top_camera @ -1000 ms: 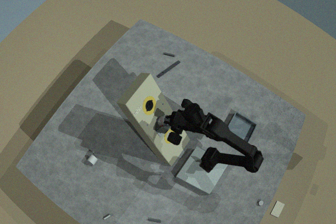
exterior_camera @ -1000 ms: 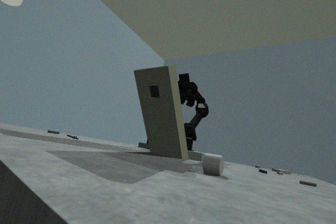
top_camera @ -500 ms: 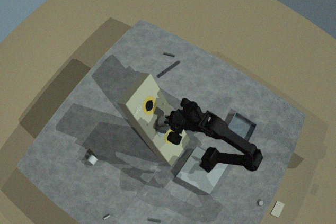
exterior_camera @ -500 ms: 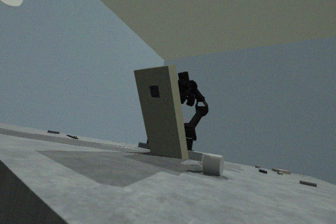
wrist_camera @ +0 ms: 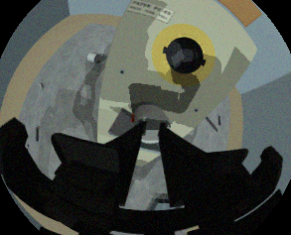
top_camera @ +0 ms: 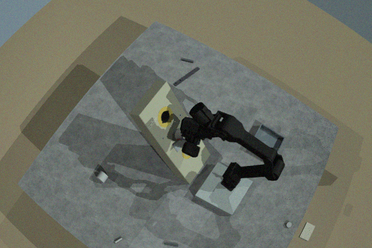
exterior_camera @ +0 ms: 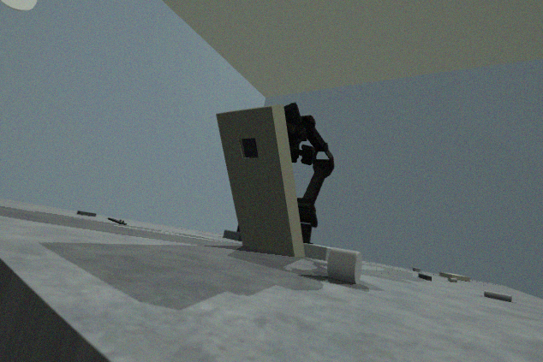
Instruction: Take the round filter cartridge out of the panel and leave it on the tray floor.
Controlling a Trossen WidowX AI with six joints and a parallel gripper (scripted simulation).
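The round filter cartridge is 20 mm below my gripper tip and 10 mm ahead of it. From my gripper tip the other things lie so: grey tray: 330 mm to the right, 270 mm behind, 240 mm below.
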